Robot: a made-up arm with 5 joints. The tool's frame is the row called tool. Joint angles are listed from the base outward.
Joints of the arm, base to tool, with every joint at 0 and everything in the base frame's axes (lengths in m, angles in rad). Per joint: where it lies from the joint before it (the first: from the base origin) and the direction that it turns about. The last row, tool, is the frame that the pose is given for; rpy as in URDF.
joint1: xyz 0.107 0 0.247 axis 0 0 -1
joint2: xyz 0.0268 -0.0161 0.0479 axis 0 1 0
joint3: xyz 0.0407 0 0.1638 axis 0 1 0
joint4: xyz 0.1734 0 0.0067 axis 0 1 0
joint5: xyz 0.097 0.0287 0 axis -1 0 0
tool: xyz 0 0 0 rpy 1.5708 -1.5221 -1.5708
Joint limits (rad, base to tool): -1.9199..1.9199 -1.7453..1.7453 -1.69..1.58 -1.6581..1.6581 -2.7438..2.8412
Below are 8 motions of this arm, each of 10 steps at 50 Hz.
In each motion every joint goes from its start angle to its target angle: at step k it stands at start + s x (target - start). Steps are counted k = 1, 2, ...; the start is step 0. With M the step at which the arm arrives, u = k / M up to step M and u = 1 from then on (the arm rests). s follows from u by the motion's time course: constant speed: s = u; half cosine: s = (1 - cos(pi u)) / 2; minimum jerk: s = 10 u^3 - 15 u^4 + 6 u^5.
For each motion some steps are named. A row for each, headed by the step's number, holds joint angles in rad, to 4 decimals.
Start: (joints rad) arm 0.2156 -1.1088 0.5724 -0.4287 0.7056
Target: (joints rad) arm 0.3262 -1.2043 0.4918 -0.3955 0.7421
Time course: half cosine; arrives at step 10
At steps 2, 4, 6, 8, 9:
2: 0.2262 -1.1179 0.5647 -0.4255 0.7091
4: 0.2538 -1.1418 0.5446 -0.4172 0.7182
6: 0.2880 -1.1713 0.5196 -0.4070 0.7295
8: 0.3156 -1.1952 0.4995 -0.3987 0.7386
9: 0.3235 -1.2020 0.4938 -0.3963 0.7412

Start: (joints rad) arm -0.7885 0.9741 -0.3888 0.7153 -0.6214
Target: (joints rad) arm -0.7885 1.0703 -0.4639 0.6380 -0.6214
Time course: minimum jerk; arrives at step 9
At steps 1, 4, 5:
1: -0.7885 0.9752 -0.3897 0.7144 -0.6214
4: -0.7885 1.0123 -0.4186 0.6846 -0.6214
5: -0.7885 1.0321 -0.4341 0.6687 -0.6214

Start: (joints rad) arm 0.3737 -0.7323 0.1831 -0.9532 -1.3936
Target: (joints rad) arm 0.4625 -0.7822 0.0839 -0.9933 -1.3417
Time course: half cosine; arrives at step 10
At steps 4, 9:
4: 0.4044 -0.7495 0.1488 -0.9671 -1.3757
9: 0.4603 -0.7810 0.0863 -0.9923 -1.3430

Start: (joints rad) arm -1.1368 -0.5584 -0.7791 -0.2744 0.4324
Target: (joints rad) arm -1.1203 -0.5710 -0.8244 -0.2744 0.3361
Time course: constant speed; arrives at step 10
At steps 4, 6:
4: -1.1302 -0.5634 -0.7972 -0.2744 0.3939
6: -1.1269 -0.5660 -0.8063 -0.2744 0.3746

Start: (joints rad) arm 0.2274 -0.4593 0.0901 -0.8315 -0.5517
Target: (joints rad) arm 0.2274 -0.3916 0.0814 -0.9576 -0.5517
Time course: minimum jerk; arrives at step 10
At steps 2, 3, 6, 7, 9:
2: 0.2274 -0.4554 0.0896 -0.8388 -0.5517
3: 0.2274 -0.4483 0.0887 -0.8521 -0.5517
6: 0.2274 -0.4131 0.0842 -0.9176 -0.5517
7: 0.2274 -0.4026 0.0828 -0.9370 -0.5517
9: 0.2274 -0.3922 0.0815 -0.9565 -0.5517

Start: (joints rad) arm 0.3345 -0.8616 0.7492 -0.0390 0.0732
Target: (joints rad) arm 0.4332 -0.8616 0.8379 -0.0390 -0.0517
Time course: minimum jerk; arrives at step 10
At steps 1, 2, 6, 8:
1: 0.3353 -0.8616 0.7500 -0.0390 0.0721
2: 0.3402 -0.8616 0.7543 -0.0390 0.0660
6: 0.4019 -0.8616 0.8097 -0.0390 -0.0121
8: 0.4275 -0.8616 0.8328 -0.0390 -0.0445

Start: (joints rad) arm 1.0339 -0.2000 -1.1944 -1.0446 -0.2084
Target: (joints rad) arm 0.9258 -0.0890 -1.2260 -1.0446 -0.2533
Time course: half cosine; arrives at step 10
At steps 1, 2, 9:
1: 1.0313 -0.1973 -1.1952 -1.0446 -0.2095
2: 1.0236 -0.1894 -1.1974 -1.0446 -0.2127
9: 0.9284 -0.0917 -1.2252 -1.0446 -0.2522

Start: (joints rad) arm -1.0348 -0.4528 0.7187 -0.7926 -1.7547
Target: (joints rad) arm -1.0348 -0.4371 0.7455 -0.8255 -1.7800
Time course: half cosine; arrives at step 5
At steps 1, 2, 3, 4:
1: -1.0348 -0.4513 0.7213 -0.7957 -1.7571
2: -1.0348 -0.4474 0.7280 -0.8040 -1.7634
3: -1.0348 -0.4425 0.7362 -0.8141 -1.7713
4: -1.0348 -0.4386 0.7429 -0.8224 -1.7776

